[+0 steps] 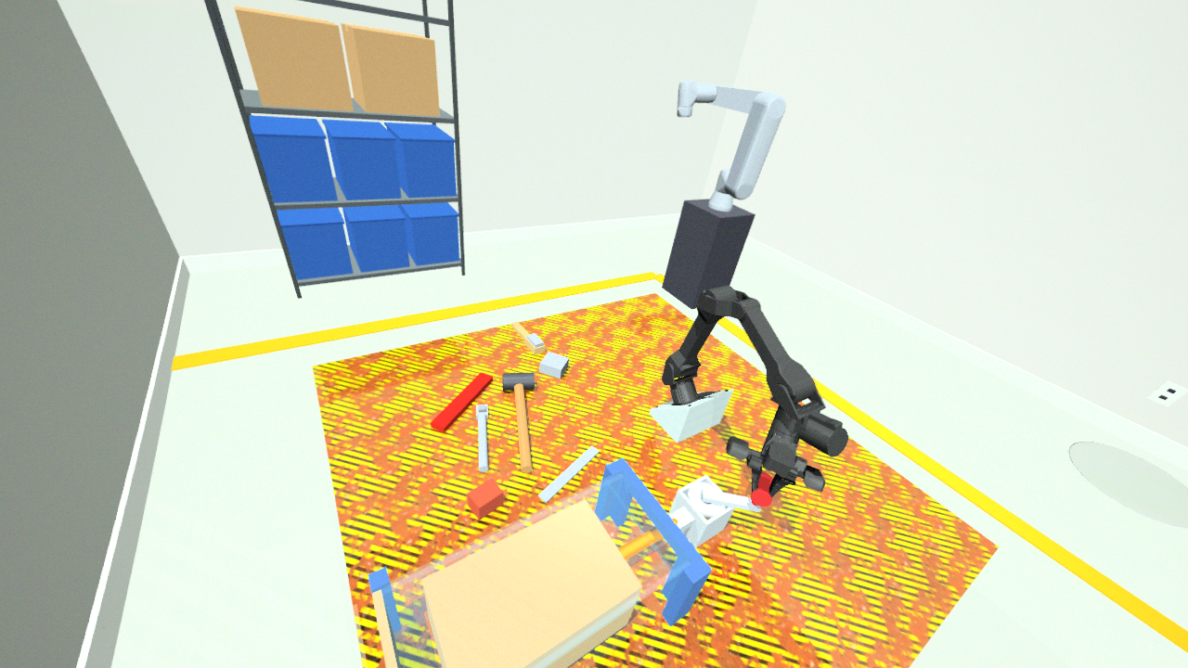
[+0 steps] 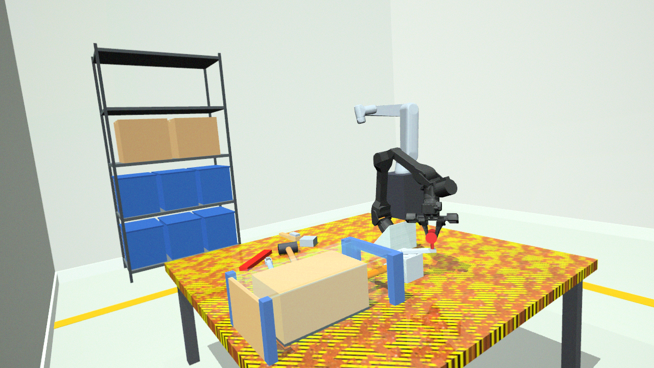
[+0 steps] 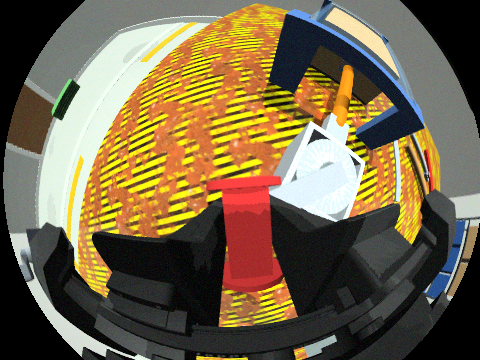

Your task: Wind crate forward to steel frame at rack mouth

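The winch handle is 30 mm to the right of my gripper tip, 30 mm below it and 20 mm ahead of it. Also, from my gripper tip: red grip (10 mm to the right, 10 mm behind); then blue steel frame (230 mm ahead, 70 mm to the right, 30 mm below); then grey winch (100 mm below, 80 mm to the right, 50 mm ahead).
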